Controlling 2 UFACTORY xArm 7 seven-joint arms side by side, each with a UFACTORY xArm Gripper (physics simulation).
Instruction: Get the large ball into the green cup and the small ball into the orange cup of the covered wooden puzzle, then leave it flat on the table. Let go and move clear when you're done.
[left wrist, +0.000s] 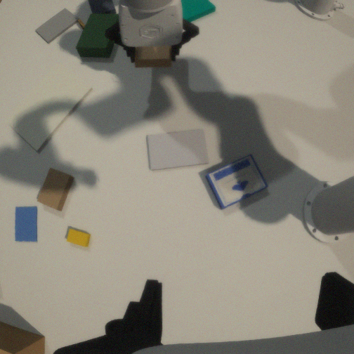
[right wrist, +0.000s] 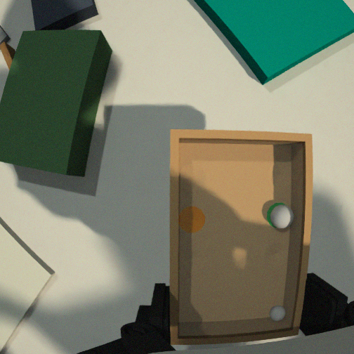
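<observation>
The wooden puzzle (left wrist: 153, 61) (right wrist: 175, 270) is held in my right gripper (left wrist: 153, 55) (right wrist: 236, 305), which is shut on its two long sides. In the right wrist view the large ball (right wrist: 281, 217) sits at the green cup (right wrist: 270, 214), near the right wall. The small ball (right wrist: 277, 313) is at the lower right of the puzzle, near its near wall and apart from the orange cup (right wrist: 192, 219), which is by the left wall and holds no ball. My left gripper (left wrist: 244, 304) is open, with nothing between its fingers.
A dark green block (left wrist: 97, 36) (right wrist: 50, 100) lies left of the puzzle, and a teal slab (left wrist: 198, 9) (right wrist: 285, 35) beyond it. On the table are a grey-white panel (left wrist: 177, 149), a blue-edged box (left wrist: 237, 181), a brown block (left wrist: 56, 189), a blue piece (left wrist: 26, 224) and a yellow block (left wrist: 78, 237).
</observation>
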